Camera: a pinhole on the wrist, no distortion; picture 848 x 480 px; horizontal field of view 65.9 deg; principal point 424.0 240.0 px. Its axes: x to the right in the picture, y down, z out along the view. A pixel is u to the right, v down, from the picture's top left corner.
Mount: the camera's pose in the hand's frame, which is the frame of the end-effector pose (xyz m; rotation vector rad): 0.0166 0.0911 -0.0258 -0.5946 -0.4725 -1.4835
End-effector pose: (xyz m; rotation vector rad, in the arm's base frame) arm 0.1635 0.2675 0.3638 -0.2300 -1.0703 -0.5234
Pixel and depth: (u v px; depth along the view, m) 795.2 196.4 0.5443
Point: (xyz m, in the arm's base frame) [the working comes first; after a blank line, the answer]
In the camera's frame: 0.3089 -0.0363 0.5443

-0.1828 0.6778 0.6824
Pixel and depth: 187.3 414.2 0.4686
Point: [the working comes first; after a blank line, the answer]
In the camera's frame: -0.1696 0.1248 0.4686

0.3205 0.7551 0.6478
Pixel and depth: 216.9 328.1 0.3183
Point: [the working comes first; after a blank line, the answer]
In the camera's frame: -0.1008 0.0429 0.3183

0.2631 0.6268 0.5285
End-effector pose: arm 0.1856 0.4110 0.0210 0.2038 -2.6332 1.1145
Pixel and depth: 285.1 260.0 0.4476
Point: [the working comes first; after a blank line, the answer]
In the camera's frame: -0.0950 0.0137 0.4476

-0.0224 0.5335 -0.4395
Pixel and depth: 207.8 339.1 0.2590
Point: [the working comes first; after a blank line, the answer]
In the camera's frame: -0.0856 0.0392 0.2590

0.0220 0.5474 -0.2547
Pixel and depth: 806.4 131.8 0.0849
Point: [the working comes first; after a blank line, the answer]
In the camera's frame: 0.0496 -0.0140 0.0849

0.1368 0.4326 -0.0964
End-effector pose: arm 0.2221 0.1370 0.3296 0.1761 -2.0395 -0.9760
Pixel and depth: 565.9 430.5 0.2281
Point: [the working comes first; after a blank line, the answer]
In the camera's frame: 0.0495 0.0664 0.2281

0.0699 0.3288 0.4699
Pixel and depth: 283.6 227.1 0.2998
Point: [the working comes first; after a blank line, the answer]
In the camera's frame: -0.0643 -0.0059 0.2998

0.1524 0.4468 0.5208
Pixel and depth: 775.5 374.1 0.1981
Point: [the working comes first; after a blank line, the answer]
In the camera's frame: 0.1064 0.0406 0.1981

0.0613 0.3053 0.4052
